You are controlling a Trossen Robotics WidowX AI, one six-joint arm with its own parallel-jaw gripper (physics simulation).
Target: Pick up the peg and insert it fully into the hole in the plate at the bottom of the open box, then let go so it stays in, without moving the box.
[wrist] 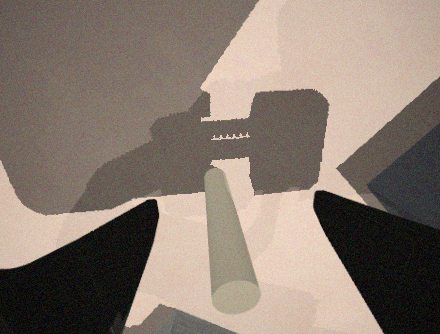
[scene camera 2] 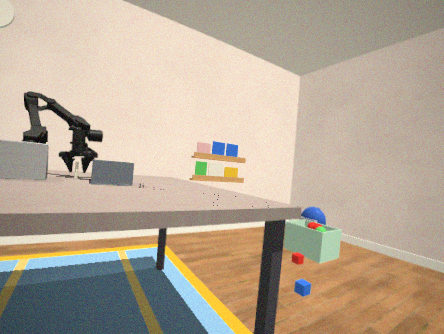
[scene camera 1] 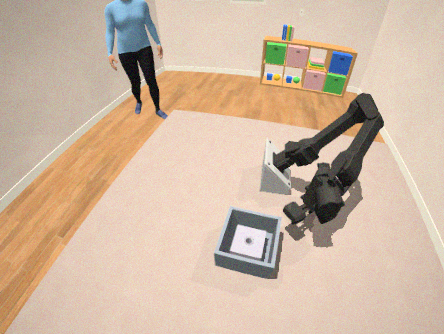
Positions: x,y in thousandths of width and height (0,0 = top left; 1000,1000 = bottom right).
plate: scene camera 1 560,726; not seen in the wrist view (out of frame); not seen in scene camera 2 (hidden by a blue-grey box)
